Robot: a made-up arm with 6 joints. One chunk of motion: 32 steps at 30 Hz.
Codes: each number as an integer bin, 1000 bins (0 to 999) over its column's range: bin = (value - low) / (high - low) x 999, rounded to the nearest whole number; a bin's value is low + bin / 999 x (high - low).
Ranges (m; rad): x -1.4..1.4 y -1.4..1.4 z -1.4..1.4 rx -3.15..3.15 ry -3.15..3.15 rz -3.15..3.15
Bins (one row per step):
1: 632 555 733 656 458 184
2: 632 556 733 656 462 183
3: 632 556 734 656 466 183
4: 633 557 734 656 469 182
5: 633 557 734 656 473 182
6: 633 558 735 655 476 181
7: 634 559 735 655 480 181
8: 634 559 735 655 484 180
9: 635 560 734 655 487 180
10: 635 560 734 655 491 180
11: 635 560 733 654 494 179
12: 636 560 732 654 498 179
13: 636 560 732 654 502 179
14: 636 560 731 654 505 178
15: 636 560 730 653 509 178
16: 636 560 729 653 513 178
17: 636 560 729 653 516 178
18: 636 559 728 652 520 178
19: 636 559 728 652 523 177
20: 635 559 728 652 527 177
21: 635 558 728 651 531 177
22: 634 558 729 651 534 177
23: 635 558 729 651 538 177
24: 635 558 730 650 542 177
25: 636 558 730 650 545 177
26: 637 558 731 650 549 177
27: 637 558 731 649 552 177
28: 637 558 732 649 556 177
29: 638 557 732 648 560 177
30: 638 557 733 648 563 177
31: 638 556 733 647 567 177
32: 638 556 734 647 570 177
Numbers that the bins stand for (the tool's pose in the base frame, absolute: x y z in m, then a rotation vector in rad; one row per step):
1: 0.3714 0.1556 0.6545 0.9869 -0.2617 -1.9896
2: 0.3714 0.1584 0.6545 0.9869 -0.2365 -1.9959
3: 0.3714 0.1584 0.6573 0.9869 -0.2113 -1.9959
4: 0.3742 0.1612 0.6573 0.9869 -0.1923 -2.0023
5: 0.3742 0.1612 0.6573 0.9869 -0.1671 -2.0023
6: 0.3742 0.1640 0.6601 0.9806 -0.1482 -2.0086
7: 0.3770 0.1668 0.6601 0.9806 -0.1230 -2.0086
8: 0.3770 0.1668 0.6601 0.9806 -0.0977 -2.0149
9: 0.3798 0.1696 0.6573 0.9806 -0.0788 -2.0149
10: 0.3798 0.1696 0.6573 0.9806 -0.0536 -2.0149
11: 0.3798 0.1696 0.6545 0.9743 -0.0347 -2.0212
12: 0.3826 0.1696 0.6517 0.9743 -0.0095 -2.0212
13: 0.3826 0.1696 0.6517 0.9743 0.0158 -2.0212
14: 0.3826 0.1696 0.6488 0.9743 0.0347 -2.0275
15: 0.3826 0.1696 0.6460 0.9680 0.0599 -2.0275
16: 0.3826 0.1696 0.6432 0.9680 0.0851 -2.0275
17: 0.3826 0.1696 0.6432 0.9680 0.1041 -2.0275
18: 0.3826 0.1668 0.6404 0.9617 0.1293 -2.0275
19: 0.3826 0.1668 0.6404 0.9617 0.1482 -2.0338
20: 0.3798 0.1668 0.6404 0.9617 0.1734 -2.0338
21: 0.3798 0.1640 0.6404 0.9554 0.1986 -2.0338
22: 0.3770 0.1640 0.6432 0.9554 0.2176 -2.0338
23: 0.3798 0.1640 0.6432 0.9554 0.2428 -2.0338
24: 0.3798 0.1640 0.6460 0.9491 0.2680 -2.0338
25: 0.3826 0.1640 0.6460 0.9491 0.2869 -2.0338
26: 0.3854 0.1640 0.6488 0.9491 0.3122 -2.0338
27: 0.3854 0.1640 0.6488 0.9428 0.3311 -2.0338
28: 0.3854 0.1640 0.6517 0.9428 0.3563 -2.0338
29: 0.3882 0.1612 0.6517 0.9365 0.3815 -2.0338
30: 0.3882 0.1612 0.6545 0.9365 0.4005 -2.0338
31: 0.3882 0.1584 0.6545 0.9302 0.4257 -2.0338
32: 0.3882 0.1584 0.6573 0.9302 0.4446 -2.0338

